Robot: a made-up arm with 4 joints. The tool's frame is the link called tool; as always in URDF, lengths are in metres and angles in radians. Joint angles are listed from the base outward. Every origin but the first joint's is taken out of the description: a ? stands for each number. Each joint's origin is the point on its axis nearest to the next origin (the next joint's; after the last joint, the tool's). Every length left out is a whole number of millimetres.
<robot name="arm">
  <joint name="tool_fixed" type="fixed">
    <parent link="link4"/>
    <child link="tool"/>
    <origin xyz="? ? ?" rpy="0 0 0"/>
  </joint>
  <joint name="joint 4" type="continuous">
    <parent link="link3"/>
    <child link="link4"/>
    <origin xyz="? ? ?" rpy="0 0 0"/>
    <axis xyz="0 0 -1"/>
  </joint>
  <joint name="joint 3" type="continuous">
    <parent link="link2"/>
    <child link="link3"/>
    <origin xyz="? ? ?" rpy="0 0 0"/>
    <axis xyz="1 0 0"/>
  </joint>
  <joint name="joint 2" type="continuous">
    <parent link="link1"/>
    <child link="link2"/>
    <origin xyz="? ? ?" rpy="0 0 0"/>
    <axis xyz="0 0 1"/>
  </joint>
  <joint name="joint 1" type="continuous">
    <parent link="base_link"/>
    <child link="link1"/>
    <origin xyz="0.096 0 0.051" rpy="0 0 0"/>
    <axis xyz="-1 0 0"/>
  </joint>
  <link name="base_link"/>
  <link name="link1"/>
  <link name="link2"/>
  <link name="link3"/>
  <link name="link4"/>
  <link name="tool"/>
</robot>
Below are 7 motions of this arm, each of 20 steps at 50 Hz.
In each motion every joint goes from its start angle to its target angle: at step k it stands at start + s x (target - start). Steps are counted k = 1, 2, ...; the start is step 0. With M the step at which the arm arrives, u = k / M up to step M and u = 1 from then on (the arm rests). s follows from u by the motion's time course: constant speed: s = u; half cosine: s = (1 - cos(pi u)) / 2; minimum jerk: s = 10 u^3 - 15 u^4 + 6 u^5.
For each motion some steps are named. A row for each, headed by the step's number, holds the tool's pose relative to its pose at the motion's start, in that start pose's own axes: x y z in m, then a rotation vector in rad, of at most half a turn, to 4 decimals.
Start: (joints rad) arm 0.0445 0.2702 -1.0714 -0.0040
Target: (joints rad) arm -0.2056 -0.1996 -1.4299 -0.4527
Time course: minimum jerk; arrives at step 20
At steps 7, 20:
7: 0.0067 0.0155 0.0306 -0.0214 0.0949 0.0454
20: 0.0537 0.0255 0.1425 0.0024 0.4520 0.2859

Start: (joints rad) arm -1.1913 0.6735 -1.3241 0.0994
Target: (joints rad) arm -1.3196 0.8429 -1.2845 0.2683
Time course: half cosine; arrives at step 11
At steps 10, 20:
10: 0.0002 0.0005 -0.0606 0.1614 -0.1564 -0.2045
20: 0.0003 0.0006 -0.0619 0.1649 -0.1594 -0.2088

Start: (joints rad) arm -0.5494 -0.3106 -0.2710 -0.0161
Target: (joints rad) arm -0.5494 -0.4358 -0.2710 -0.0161
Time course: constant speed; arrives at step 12
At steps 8, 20:
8: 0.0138 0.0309 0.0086 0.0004 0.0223 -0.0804
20: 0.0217 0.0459 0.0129 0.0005 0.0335 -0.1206

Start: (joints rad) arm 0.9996 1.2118 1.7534 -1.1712
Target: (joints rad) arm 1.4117 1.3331 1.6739 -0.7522
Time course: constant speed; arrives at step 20
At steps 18, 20:
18: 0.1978 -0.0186 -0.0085 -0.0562 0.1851 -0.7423
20: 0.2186 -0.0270 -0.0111 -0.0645 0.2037 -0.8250

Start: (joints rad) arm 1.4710 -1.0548 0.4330 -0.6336
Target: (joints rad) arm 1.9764 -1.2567 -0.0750 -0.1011
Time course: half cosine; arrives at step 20
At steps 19, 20:
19: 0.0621 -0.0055 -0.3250 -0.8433 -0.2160 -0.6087
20: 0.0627 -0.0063 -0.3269 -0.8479 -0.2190 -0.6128

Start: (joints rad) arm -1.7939 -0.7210 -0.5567 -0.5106
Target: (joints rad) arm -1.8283 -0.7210 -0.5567 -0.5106
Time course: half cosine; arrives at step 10
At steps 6, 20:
6: -0.0018 -0.0071 0.0072 0.0209 0.0027 0.0079
20: -0.0027 -0.0109 0.0110 0.0320 0.0042 0.0120

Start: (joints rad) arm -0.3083 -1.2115 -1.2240 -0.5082
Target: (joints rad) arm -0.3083 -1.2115 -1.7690 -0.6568
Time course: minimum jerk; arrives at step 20
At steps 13, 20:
13: 0.0017 0.0172 -0.0354 -0.3522 0.2233 0.1120
20: 0.0009 0.0198 -0.0465 -0.4555 0.3001 0.1449

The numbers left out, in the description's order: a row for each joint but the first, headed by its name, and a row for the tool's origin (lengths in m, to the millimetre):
tool: -0.033 0.093 0
joint 4: 0 0.015 0.076
joint 3: -0.359 0.019 0
joint 2: 0 0.057 0.101

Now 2 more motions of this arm.
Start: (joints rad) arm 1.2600 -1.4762 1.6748 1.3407
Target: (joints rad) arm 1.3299 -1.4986 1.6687 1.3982
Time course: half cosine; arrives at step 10
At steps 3, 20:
3: 0.0051 -0.0032 -0.0011 0.0025 -0.0032 0.0029
20: 0.0254 -0.0147 -0.0050 0.0126 -0.0147 0.0141

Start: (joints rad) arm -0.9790 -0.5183 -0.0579 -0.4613
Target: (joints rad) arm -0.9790 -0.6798 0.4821 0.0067
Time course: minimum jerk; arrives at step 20
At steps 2, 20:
2: 0.0006 0.0003 0.0004 0.0042 -0.0020 -0.0054
20: 0.0648 0.0035 0.0484 0.5252 -0.1573 -0.6162

